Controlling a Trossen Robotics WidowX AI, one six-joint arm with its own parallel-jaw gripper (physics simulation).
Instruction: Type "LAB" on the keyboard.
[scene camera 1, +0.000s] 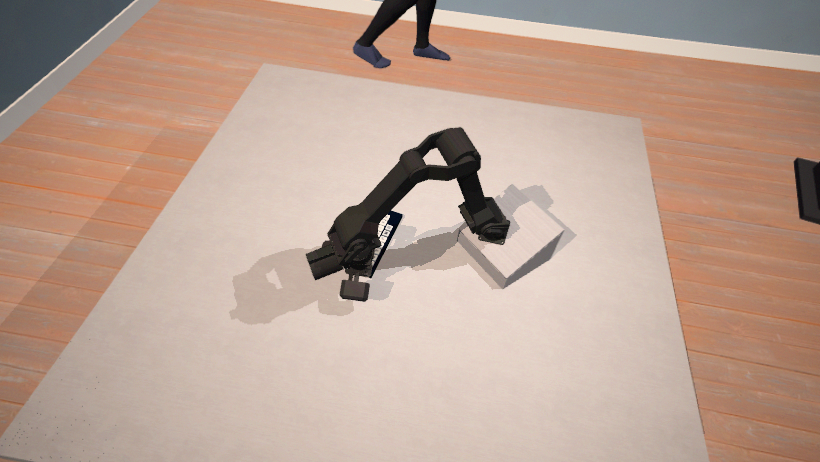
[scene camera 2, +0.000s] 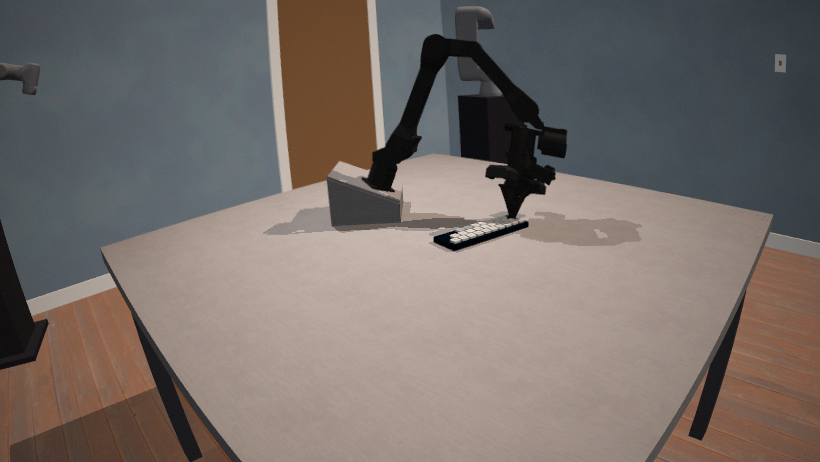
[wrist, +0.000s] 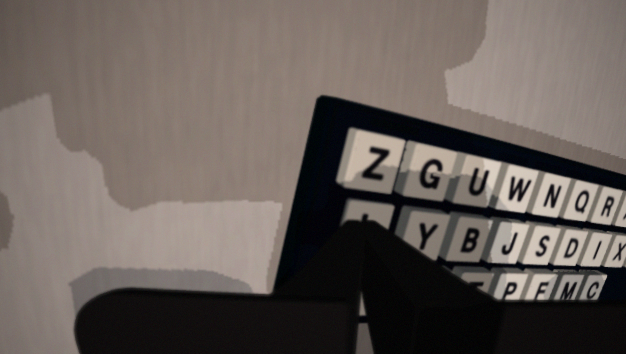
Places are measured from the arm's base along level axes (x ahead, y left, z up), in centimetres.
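Where they show: gripper, between the fingertips: (scene camera 2: 512, 218) (wrist: 359, 234); arm's base, origin of its link: (scene camera 1: 494, 230) (scene camera 2: 377, 185).
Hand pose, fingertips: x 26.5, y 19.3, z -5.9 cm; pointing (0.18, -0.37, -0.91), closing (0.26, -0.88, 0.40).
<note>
Things, the pixels of their centre, and the offset from my fingertips. Level surfaces: height alone.
- L key, middle of its body: (wrist: 362, 225) dx +0.2, dy -0.3, dz -0.4 cm
- B key, middle of its body: (wrist: 465, 237) dx +0.4, dy -4.3, dz +0.0 cm
- table, height of its surface: dz -1.5 cm
The keyboard (scene camera 1: 395, 218) (scene camera 2: 444, 241) (wrist: 310, 210) is dark navy with rows of white letter keys and lies flat on the table. My gripper (scene camera 2: 511, 216) (wrist: 359, 234) is shut and empty, pointing down at the keyboard's far end from scene camera 2. In the wrist view its tips cover most of the L key (wrist: 366, 210) and appear to touch it; whether the key is pressed is hard to tell. The B key (wrist: 470, 240) is two keys right of L. The A key (wrist: 623, 204) is cut off at the right edge. In scene camera 1 the arm hides the fingertips.
The arm's base stands on a light wedge block (scene camera 1: 525, 241) (scene camera 2: 364, 203) on the table (scene camera 1: 459, 373) (scene camera 2: 401, 344). Beyond the table are a person's feet (scene camera 1: 372, 55), a grey robot arm on a dark pedestal (scene camera 2: 482, 126), and another dark pedestal (scene camera 2: 14, 321) at the left.
</note>
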